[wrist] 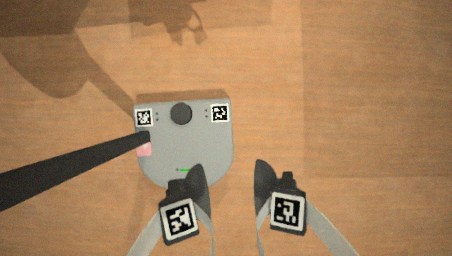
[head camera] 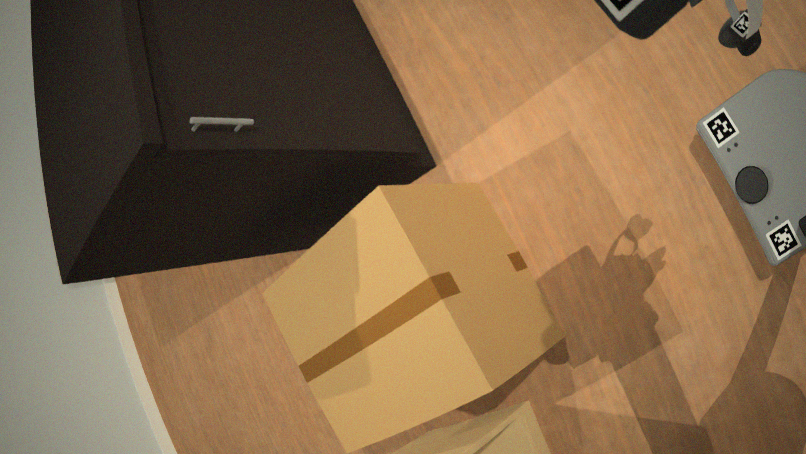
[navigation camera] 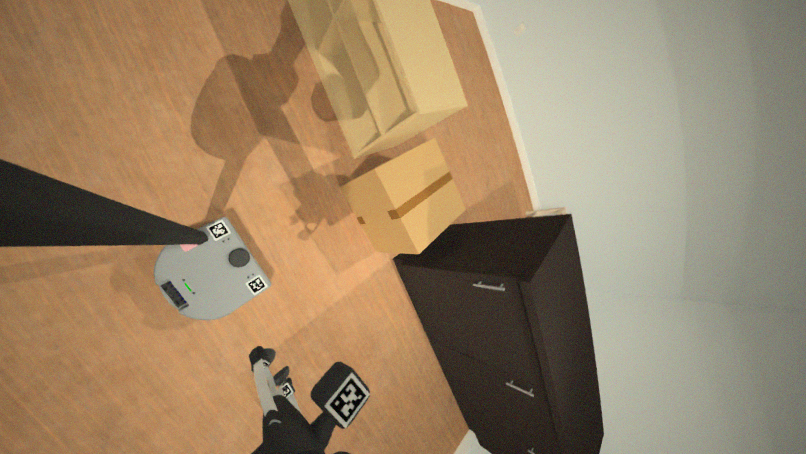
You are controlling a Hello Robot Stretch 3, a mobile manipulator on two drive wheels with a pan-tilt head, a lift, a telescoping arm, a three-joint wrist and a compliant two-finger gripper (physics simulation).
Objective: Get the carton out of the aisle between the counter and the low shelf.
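Where they show: gripper, fingertip midpoint: (head camera: 722, 17) (navigation camera: 269, 362); robot's base at its link origin: (head camera: 750, 183) (navigation camera: 238, 256).
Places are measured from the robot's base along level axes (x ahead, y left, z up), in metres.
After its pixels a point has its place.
Note:
The tan carton with brown tape (head camera: 473, 242) {x 0.624, y -0.230, z 0.188 m} (navigation camera: 411, 174) {x 0.799, y -0.030, z 0.407 m} stands on the floor between the end of the dark counter (head camera: 270, 67) {x 0.636, y -0.692, z 0.548 m} (navigation camera: 479, 332) {x 0.624, y -0.844, z 0.585 m} and the pale wooden low shelf (head camera: 496, 434) {x 0.794, y 0.203, z 0.208 m} (navigation camera: 423, 56) {x 0.966, y 0.414, z 0.611 m}. Its near side faces my base. Whether it touches the counter cannot be told. My gripper (head camera: 741, 38) {x -0.040, y -0.145, z 0.809 m} (navigation camera: 272, 366) {x -0.040, y -0.145, z 0.809 m} (wrist: 230, 181) {x -0.040, y -0.145, z 0.809 m} is open and empty, its fingers apart. It hangs above the floor in front of the counter, away from the carton, and points down toward my base. The carton does not show in the wrist view.
My grey base (head camera: 778, 135) {x -0.102, y -0.050, z 0.160 m} (navigation camera: 217, 290) {x -0.122, y -0.067, z 0.160 m} (wrist: 185, 142) stands on the wood floor across from the carton. The black mast (navigation camera: 84, 214) {x -0.048, y 0.123, z 0.994 m} (wrist: 75, 157) rises beside it. A pale wall (head camera: 39, 349) {x 2.984, y -0.912, z 0.632 m} (navigation camera: 620, 140) {x 3.004, y -0.642, z 1.009 m} runs behind the counter, carton and shelf. Shadows of the robot fall beside the carton.

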